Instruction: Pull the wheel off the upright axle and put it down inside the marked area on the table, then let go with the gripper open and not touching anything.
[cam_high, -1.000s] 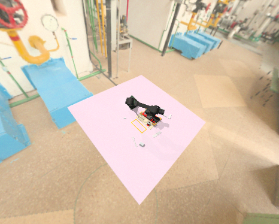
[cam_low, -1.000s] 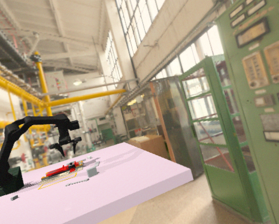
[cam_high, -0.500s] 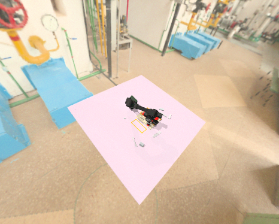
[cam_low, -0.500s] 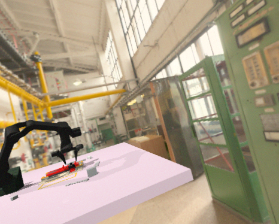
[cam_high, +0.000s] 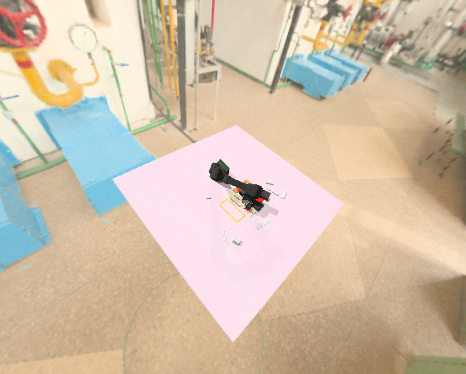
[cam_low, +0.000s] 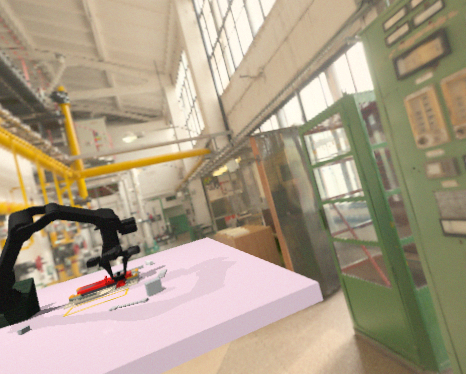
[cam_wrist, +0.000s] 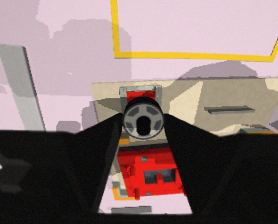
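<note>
My gripper tip is right at the dark wheel. The rest, counted from my gripper tip: beige baseplate 60 mm behind, 90 mm to the left, 30 mm below.
</note>
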